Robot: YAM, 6 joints.
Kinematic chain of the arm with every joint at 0, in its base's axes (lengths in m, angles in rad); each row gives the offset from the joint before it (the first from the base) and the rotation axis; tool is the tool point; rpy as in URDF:
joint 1: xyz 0 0 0.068 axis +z
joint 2: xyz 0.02 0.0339 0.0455 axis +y
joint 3: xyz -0.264 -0.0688 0 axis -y
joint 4: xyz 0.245 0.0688 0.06 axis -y
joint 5: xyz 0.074 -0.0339 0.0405 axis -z
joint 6: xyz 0.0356 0 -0.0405 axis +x
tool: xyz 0 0 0 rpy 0 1.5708 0
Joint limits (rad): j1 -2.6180..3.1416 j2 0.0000..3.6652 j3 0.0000..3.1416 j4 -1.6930..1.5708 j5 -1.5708..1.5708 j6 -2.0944..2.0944
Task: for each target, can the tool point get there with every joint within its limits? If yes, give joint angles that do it. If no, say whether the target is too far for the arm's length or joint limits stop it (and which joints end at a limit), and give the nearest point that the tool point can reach.
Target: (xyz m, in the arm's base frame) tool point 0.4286 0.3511 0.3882
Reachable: yes | joints 0.6577 2.4234 2.6137 -0.2306 -0.4616 -0.0266
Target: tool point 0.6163 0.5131 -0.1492
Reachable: no: too far | nearest point 0.4713 0.3924 -0.0858 | short by 0.199 m
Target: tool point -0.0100 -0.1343 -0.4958
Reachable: no: joint limits stop it (at a limit: joint 2) | nearest point -0.0122 -0.1641 -0.3704 | short by 0.129 m
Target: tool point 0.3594 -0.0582 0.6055
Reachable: yes | joints -0.1699 1.8463 2.3395 0.1903 -0.0963 1.5528
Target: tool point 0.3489 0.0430 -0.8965
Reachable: no: too far | nearest point 0.2886 0.0356 -0.3779 | short by 0.522 m
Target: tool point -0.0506 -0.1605 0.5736
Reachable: yes | joints -1.7325 1.1657 1.8514 -0.5268 0.7416 1.2774
